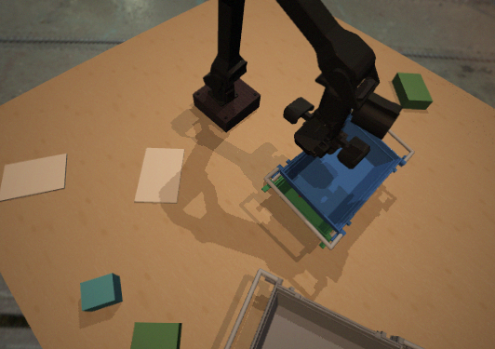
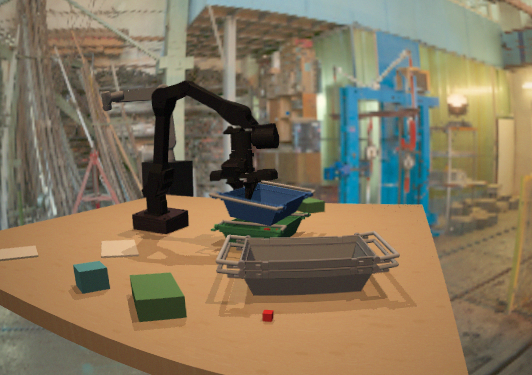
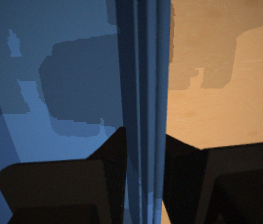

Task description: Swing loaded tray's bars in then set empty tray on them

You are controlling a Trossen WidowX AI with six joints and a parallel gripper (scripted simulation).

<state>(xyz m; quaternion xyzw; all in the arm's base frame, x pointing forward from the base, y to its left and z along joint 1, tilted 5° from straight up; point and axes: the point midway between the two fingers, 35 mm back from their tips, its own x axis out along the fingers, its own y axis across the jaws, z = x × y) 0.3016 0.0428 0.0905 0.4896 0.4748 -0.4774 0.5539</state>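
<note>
Now: gripper tip 70 mm short of the blue tray and 20 mm below it. From my gripper tip the other things lie so: teal block (60 mm behind, 530 mm to the right, 70 mm below).
</note>
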